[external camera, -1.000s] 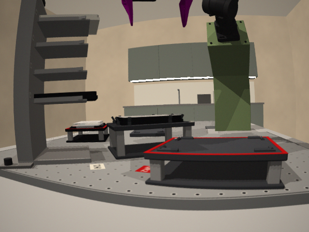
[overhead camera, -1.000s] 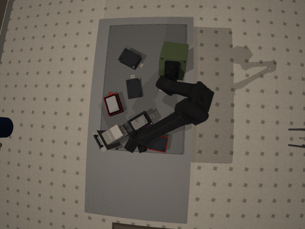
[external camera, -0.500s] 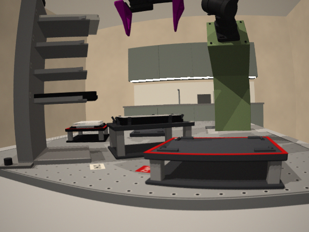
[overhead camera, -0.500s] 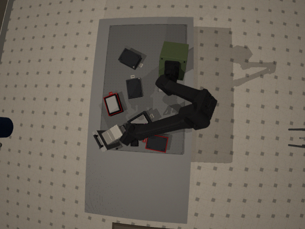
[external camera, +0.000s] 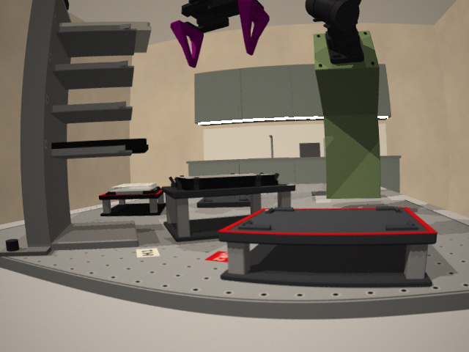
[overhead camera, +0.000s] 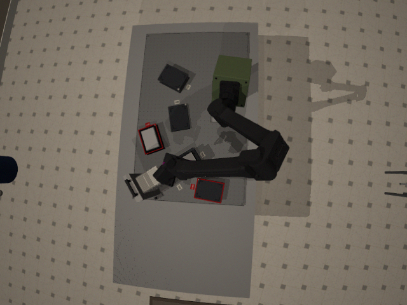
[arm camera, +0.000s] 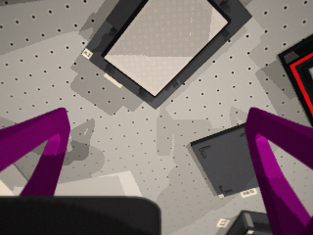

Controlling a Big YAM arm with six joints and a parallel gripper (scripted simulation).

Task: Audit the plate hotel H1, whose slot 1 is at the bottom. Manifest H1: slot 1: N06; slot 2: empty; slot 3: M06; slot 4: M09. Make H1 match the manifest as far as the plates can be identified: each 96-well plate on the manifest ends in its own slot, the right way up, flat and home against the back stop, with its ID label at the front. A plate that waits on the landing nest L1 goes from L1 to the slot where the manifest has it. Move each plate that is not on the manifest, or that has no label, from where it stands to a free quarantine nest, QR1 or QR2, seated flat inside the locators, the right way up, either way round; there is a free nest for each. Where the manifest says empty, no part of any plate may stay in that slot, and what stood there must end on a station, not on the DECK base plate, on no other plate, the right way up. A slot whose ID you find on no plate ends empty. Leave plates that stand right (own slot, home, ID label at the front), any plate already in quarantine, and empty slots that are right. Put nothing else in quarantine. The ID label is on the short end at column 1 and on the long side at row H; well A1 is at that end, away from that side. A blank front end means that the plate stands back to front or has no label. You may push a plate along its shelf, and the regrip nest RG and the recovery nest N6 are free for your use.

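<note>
My hand is 1 cm to the left of the regrip nest RG and 19 cm above it. Also, from my hand: white well plate 14 cm ahead, 10 cm to the left, 3 cm above; QR2 tag 4 cm behind, 12 cm to the left, 25 cm below; A1 mark 9 cm behind, 2 cm to the right, 19 cm below.
</note>
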